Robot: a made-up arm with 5 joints.
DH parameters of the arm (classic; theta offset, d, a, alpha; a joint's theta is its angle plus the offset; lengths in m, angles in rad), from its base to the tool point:
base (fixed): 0 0.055 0 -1.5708
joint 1: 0 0.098 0.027 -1.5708
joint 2: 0 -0.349 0.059 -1.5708
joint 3: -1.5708 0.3 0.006 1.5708
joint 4: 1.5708 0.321 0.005 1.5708
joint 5: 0.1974 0 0.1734 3.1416
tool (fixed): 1.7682 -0.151 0 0
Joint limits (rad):
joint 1: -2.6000..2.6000
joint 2: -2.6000..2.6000
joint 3: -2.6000..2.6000
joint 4: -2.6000..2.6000
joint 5: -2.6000..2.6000
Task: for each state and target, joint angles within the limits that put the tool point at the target. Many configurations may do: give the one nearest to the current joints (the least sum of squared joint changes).
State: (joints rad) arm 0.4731 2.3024 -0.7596 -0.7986 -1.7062
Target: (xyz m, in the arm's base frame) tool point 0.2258 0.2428 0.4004
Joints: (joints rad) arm 0.7683 1.9845 -0.6999 -1.0792 -1.9552
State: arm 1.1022 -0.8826 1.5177 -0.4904 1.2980
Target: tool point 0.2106 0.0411 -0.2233
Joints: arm 0.4681 -0.7492 1.5070 -0.5204 1.3232
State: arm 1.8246 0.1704 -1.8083 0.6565 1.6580
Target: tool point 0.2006 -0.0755 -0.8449
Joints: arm 2.4087 -0.4859 -2.3548 0.5974 1.6325
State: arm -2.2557 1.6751 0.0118 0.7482 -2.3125
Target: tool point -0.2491 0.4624 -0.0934
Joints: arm -1.8118 2.2498 -0.5220 0.7517 -2.5700
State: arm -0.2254 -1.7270 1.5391 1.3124 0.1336
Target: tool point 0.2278 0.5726 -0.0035
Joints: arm -0.0273 -2.4525 1.9869 1.2290 0.3715
